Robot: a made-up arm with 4 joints. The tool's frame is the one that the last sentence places. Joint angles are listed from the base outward.
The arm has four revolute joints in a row. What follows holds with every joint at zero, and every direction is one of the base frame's.
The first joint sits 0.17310 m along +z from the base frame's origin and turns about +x.
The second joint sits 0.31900 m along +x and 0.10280 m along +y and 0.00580 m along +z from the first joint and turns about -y.
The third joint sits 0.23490 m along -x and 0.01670 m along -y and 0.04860 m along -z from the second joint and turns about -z.
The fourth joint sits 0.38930 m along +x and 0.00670 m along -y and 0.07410 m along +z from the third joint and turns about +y.
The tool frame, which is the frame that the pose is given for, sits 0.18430 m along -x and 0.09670 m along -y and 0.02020 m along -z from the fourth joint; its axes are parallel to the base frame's.
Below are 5 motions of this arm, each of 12 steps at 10 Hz.
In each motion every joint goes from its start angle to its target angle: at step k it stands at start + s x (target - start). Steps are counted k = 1, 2, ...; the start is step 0. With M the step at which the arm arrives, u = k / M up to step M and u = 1 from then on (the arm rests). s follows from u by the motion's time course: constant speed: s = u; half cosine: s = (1 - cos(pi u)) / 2; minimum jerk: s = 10 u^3 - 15 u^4 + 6 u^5.
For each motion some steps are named. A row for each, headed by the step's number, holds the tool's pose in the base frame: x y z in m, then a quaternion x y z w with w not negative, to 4 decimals.
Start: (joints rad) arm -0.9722 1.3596 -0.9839 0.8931
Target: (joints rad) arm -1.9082 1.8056 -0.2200 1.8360
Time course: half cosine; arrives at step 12
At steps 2, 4, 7, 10, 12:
2: 0.1585 0.1582 -0.0105 -0.7918 -0.0806 0.2464 0.5531
4: 0.1408 0.1423 -0.0099 -0.8220 -0.0708 0.1742 0.5376
7: 0.1034 0.1175 0.0082 -0.8564 -0.0516 0.0536 0.5109
10: 0.0758 0.1124 0.0424 -0.8699 -0.0226 -0.0153 0.4925
12: 0.0705 0.1140 0.0521 -0.8723 -0.0134 -0.0280 0.4880

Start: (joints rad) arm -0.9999 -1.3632 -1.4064 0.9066
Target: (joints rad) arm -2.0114 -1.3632 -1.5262 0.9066
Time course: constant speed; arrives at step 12
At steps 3, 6, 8, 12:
3: 0.4537 0.2303 -0.0982 -0.0657 0.9287 0.1191 0.3449
6: 0.4521 0.1625 -0.1507 -0.1040 0.9372 0.0152 0.3325
8: 0.4511 0.1105 -0.1764 -0.1284 0.9364 -0.0545 0.3219
12: 0.4490 -0.0045 -0.2018 -0.1739 0.9194 -0.1928 0.2955

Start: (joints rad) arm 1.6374 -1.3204 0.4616 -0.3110
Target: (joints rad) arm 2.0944 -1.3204 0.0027 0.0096
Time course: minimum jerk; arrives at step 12
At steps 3, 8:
3: 0.2568 -0.0583 0.0697 0.5352 0.4314 0.2682 0.6749
8: 0.3040 -0.0236 0.1214 0.6611 0.3510 0.4752 0.4626

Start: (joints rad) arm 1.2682 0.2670 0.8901 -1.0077
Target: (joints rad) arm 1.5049 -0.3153 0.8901 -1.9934
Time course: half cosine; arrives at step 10
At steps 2, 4, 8, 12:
2: 0.2412 0.0922 -0.0935 0.2819 -0.2064 -0.6418 0.6826
4: 0.2462 0.0961 -0.1203 0.2278 -0.2422 -0.6357 0.6967
8: 0.2623 0.0957 -0.1793 0.1358 -0.3496 -0.5953 0.7106
12: 0.2668 0.0948 -0.1885 0.1248 -0.3712 -0.5861 0.7093

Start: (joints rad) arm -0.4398 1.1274 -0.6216 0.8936
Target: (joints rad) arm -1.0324 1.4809 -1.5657 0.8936
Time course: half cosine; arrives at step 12
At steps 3, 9, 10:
3: 0.1833 0.2071 0.1535 -0.5474 -0.0784 0.2168 0.8045
9: 0.1506 0.1370 -0.1310 -0.8666 -0.0594 0.3231 0.3755
10: 0.1506 0.1086 -0.1578 -0.8882 -0.0535 0.3280 0.3173

